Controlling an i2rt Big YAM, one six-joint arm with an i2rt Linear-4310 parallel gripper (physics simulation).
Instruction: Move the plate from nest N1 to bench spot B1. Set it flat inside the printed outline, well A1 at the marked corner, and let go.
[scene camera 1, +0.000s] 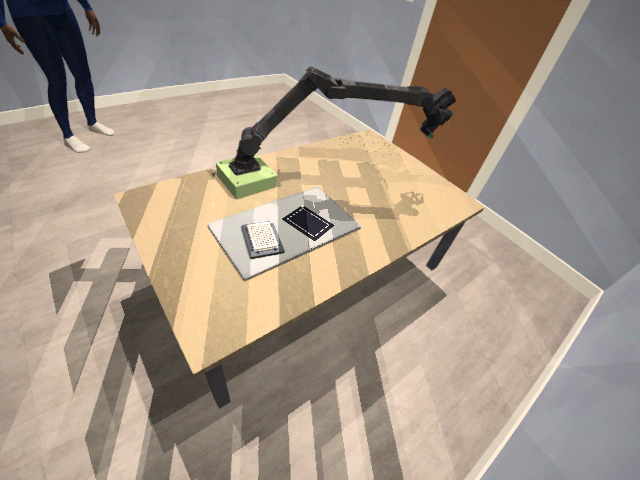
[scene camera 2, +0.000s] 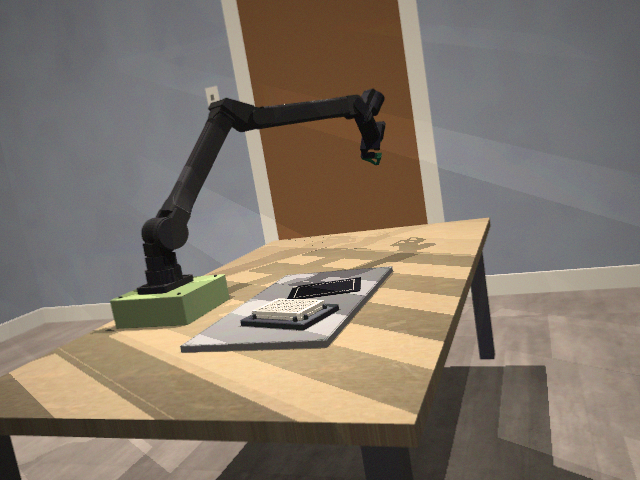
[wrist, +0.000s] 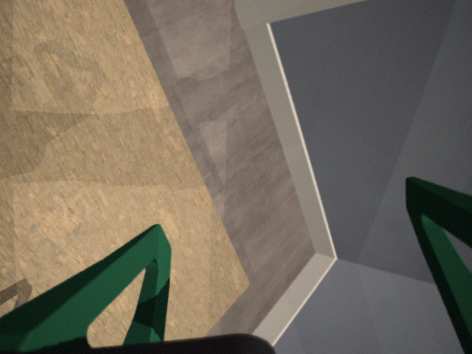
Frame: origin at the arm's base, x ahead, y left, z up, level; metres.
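Seen in the pictures: gripper, between the fingertips: (scene camera 1: 439, 128) (scene camera 2: 378, 152) (wrist: 280, 215); arm's base, origin of its link: (scene camera 1: 244, 167) (scene camera 2: 166, 287).
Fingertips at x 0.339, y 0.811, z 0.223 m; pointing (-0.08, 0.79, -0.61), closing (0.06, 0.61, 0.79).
Offsets run from my fingertips to a thing's middle. "pt": to the spot under its first point. Level surfaces: height alone.
The white well plate @[dz -0.259, dx +0.039, dy -0.919 m] (scene camera 1: 263, 236) (scene camera 2: 288, 307) sits flat in the dark nest N1 @[pt dz -0.269, dx +0.119, dy -0.937 m] (scene camera 1: 268, 254) (scene camera 2: 273, 324) on the grey board. Beside it on the same board is bench spot B1 @[pt dz -0.276, dx +0.042, dy -0.717 m] (scene camera 1: 308, 223) (scene camera 2: 326, 287), a black area with a white dashed outline and nothing on it. The marked corner is too small to tell. My gripper (scene camera 1: 438, 132) (scene camera 2: 373, 158) (wrist: 280, 215) is open and empty, high above the far end of the table, well away from the plate. Its green fingers stand wide apart in the wrist view, where the plate and nest do not show.
The grey board @[pt dz -0.278, dx -0.047, dy -1.018 m] (scene camera 1: 227, 233) (scene camera 2: 217, 338) lies on the wooden table @[dz -0.291 m] (scene camera 1: 356, 258) (scene camera 2: 361, 382) (wrist: 165, 200). The arm stands on a green base block (scene camera 1: 250, 181) (scene camera 2: 170, 305) beside the board. A brown door (scene camera 1: 485, 67) (scene camera 2: 330, 103) is behind the table. A person (scene camera 1: 54, 56) stands at the back left.
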